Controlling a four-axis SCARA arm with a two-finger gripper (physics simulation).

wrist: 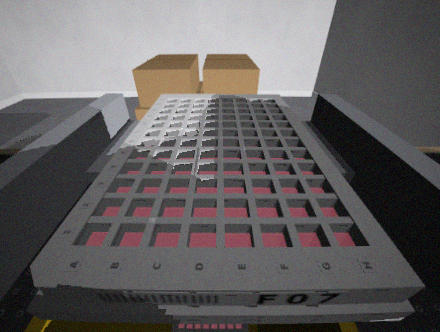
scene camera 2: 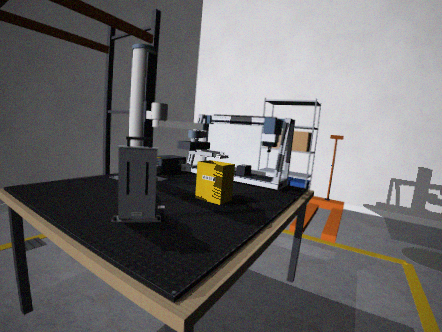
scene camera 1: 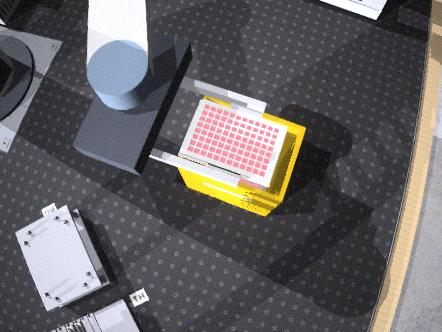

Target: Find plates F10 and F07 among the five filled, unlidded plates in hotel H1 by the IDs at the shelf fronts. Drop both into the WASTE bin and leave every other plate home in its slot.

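Places are measured from the arm's base along level axes (x ahead, y left, z up), in metres.
Pixels of known places: gripper, fingertip midpoint: (wrist: 220, 111) (scene camera 2: 218, 154) (scene camera 1: 251, 144).
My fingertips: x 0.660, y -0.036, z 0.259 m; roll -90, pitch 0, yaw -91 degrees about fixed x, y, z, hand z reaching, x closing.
Behind a point stands the place of what it marks.
My gripper (scene camera 1: 252, 145) @(x 0.660, y -0.036, z 0.259 m) (wrist: 220, 111) @(x 0.660, y -0.036, z 0.259 m) is shut on plate F07 (scene camera 1: 232, 142) @(x 0.634, y -0.040, z 0.257 m) (wrist: 215, 260) @(x 0.579, y -0.034, z 0.257 m), a white plate with pink-filled wells, one finger along each long side. The plate is level above the open yellow WASTE bin (scene camera 1: 200, 185) @(x 0.596, y -0.084, z 0.101 m) (scene camera 2: 207, 191) @(x 0.643, y -0.085, z 0.066 m) (wrist: 37, 325) @(x 0.578, y 0.031, z 0.213 m), and part of the bin's mouth shows past its right end. Another pink-filled plate (scene camera 1: 250, 184) @(x 0.678, y -0.039, z 0.029 m) (wrist: 210, 326) @(x 0.622, y -0.025, z 0.032 m) partly shows inside the bin; its ID is hidden. The H1 label (scene camera 1: 139, 297) @(x 0.548, y -0.318, z 0.013 m) lies beside a grey unit (scene camera 1: 115, 317) @(x 0.518, y -0.371, z 0.021 m) cut off by the bottom edge in scene camera 1. Its shelf fronts and IDs do not show.
A light grey box-shaped unit (scene camera 1: 60, 257) @(x 0.392, y -0.295, z 0.073 m) stands at lower left in scene camera 1. In scene camera 2, a grey tower (scene camera 2: 137, 185) @(x 0.591, y -0.492, z 0.151 m) stands left of the bin, and a gantry frame (scene camera 2: 240, 120) @(x 0.436, y 0.624, z 0.480 m) stands behind it. The wooden table edge (scene camera 1: 402, 215) @(x 1.011, y 0.007, z 0.000 m) runs along the right.
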